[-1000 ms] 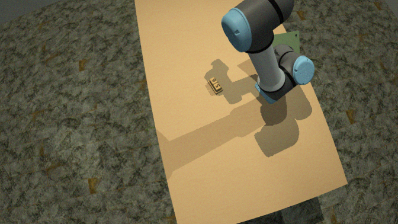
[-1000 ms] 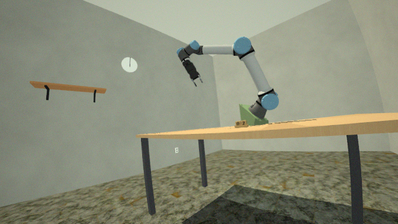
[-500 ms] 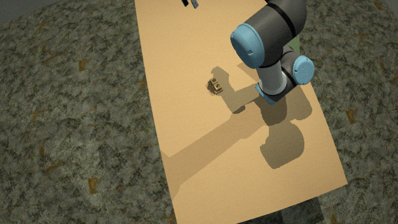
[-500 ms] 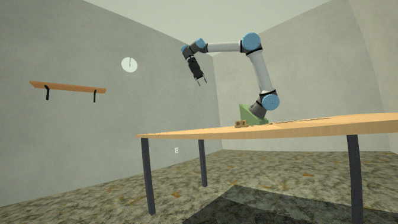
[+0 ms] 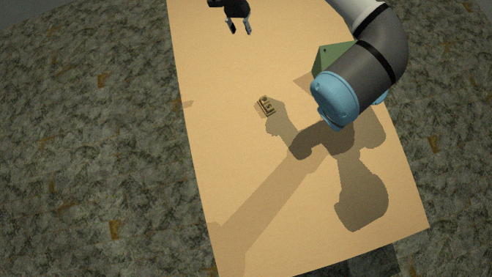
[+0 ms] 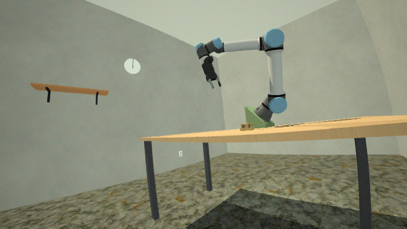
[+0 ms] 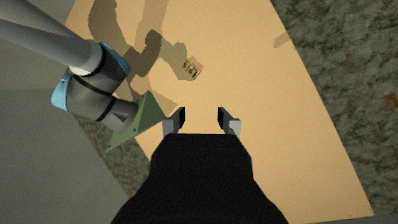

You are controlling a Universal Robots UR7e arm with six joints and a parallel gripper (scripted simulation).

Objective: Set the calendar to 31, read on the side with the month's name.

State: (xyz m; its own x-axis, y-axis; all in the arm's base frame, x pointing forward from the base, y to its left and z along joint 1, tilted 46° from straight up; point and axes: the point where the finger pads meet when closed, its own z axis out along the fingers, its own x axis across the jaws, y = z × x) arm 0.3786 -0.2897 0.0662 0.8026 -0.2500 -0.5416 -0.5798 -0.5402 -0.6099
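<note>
Now: the wooden tray 31 cm below my hand, 16 cm to the left of it and 5 cm behind it.
</note>
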